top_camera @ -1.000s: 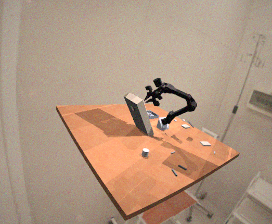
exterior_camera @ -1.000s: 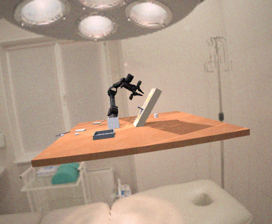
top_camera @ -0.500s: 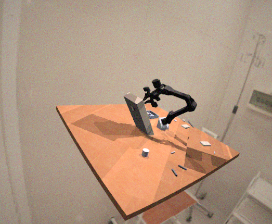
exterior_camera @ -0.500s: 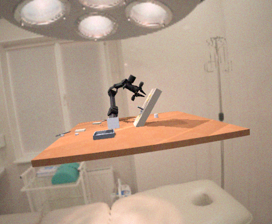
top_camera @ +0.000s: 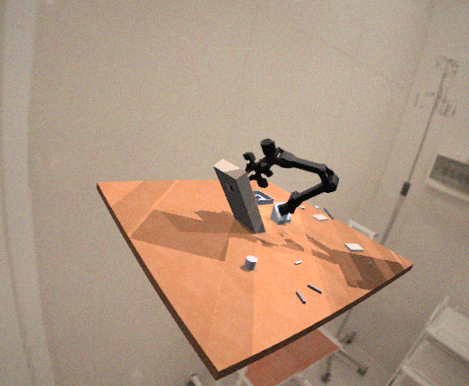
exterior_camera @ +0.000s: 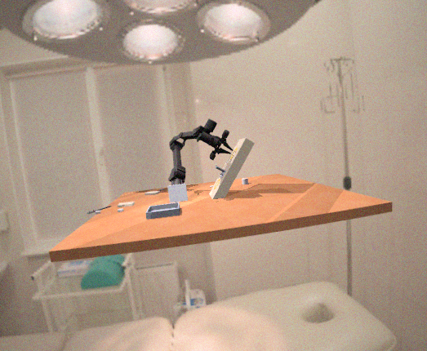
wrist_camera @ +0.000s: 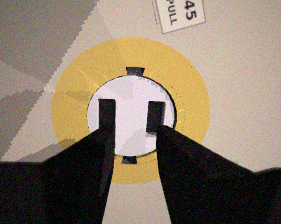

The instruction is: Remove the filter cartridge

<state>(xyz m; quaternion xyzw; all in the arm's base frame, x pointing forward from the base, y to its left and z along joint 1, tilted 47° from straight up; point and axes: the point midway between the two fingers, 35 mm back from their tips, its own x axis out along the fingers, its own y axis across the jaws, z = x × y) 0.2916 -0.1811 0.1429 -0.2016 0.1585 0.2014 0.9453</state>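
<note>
Now: gripper tip 2 cm short of the round filter cartridge and 2 cm above it. The rest, counted from my gripper tip: service panel (9 cm below, 2 cm behind); tray (43 cm behind, 26 cm to the right, 24 cm below).
</note>
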